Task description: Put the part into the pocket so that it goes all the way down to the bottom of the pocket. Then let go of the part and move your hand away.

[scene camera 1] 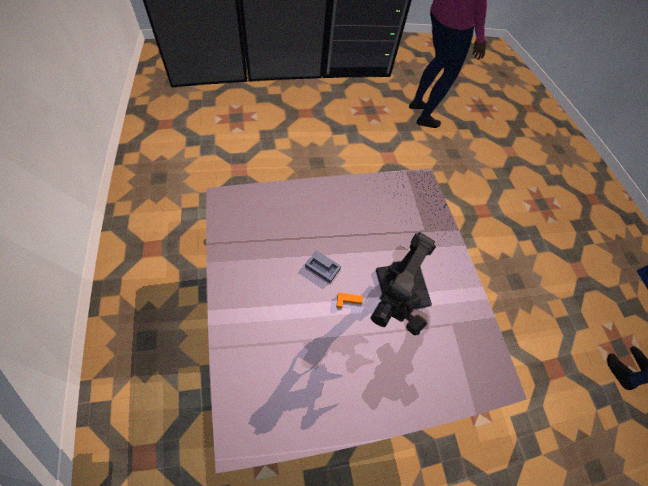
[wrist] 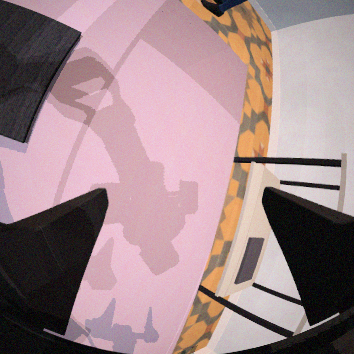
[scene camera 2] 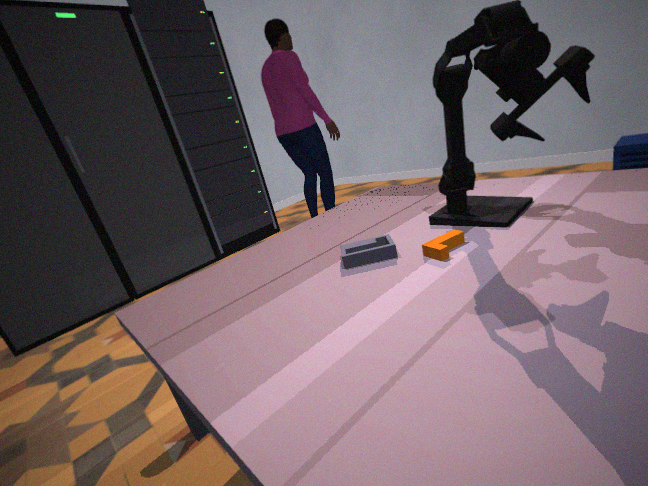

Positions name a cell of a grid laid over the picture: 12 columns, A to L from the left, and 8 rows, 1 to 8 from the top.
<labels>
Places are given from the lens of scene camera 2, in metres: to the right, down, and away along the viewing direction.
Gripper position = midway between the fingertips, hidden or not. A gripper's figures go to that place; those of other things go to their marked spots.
my gripper (scene camera 2: K3): 0.49, -0.25, 0.66
orange part (scene camera 2: I5): 0.27, 0.01, 0.75
</labels>
